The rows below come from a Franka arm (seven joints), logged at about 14 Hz.
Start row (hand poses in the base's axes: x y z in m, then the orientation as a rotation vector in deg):
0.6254 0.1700 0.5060 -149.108 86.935 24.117
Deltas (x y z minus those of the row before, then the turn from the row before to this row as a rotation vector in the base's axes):
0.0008 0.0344 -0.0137 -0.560 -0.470 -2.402
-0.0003 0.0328 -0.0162 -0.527 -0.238 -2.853
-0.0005 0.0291 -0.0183 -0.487 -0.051 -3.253
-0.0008 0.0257 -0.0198 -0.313 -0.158 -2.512
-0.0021 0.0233 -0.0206 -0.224 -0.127 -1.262
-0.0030 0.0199 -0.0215 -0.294 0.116 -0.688
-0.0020 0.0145 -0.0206 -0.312 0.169 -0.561
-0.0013 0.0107 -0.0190 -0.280 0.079 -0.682
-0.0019 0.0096 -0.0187 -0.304 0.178 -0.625
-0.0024 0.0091 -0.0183 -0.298 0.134 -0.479
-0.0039 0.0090 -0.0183 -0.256 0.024 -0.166
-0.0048 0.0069 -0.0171 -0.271 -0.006 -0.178
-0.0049 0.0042 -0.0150 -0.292 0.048 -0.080
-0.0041 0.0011 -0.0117 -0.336 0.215 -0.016
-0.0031 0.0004 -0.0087 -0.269 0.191 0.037
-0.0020 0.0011 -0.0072 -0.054 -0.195 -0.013
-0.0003 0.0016 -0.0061 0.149 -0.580 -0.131
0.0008 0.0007 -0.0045 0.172 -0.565 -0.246
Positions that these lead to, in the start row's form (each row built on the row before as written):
0.6262 0.2044 0.4923 -147.324 90.080 22.882
0.6259 0.2372 0.4761 -145.084 93.780 21.929
0.6254 0.2663 0.4578 -142.388 97.934 21.201
0.6246 0.2920 0.4380 -140.158 101.003 20.521
0.6225 0.3153 0.4174 -139.047 102.547 20.062
0.6195 0.3352 0.3959 -138.596 103.563 19.907
0.6175 0.3497 0.3753 -138.290 104.465 19.815
0.6162 0.3604 0.3563 -137.813 105.448 19.624
0.6143 0.3700 0.3376 -137.429 106.419 19.542
0.6119 0.3791 0.3193 -137.172 107.202 19.420
0.6080 0.3881 0.3010 -137.173 107.558 19.219
0.6032 0.3950 0.2839 -137.162 107.925 18.966
0.5983 0.3992 0.2689 -137.279 108.216 18.769
0.5942 0.4003 0.2572 -137.537 108.531 18.748
0.5911 0.4007 0.2485 -137.800 108.734 18.758
0.5891 0.4018 0.2413 -137.763 108.703 18.464
0.5888 0.4034 0.2352 -137.362 108.522 17.855
0.5896 0.4041 0.2307 -136.832 108.462 17.280

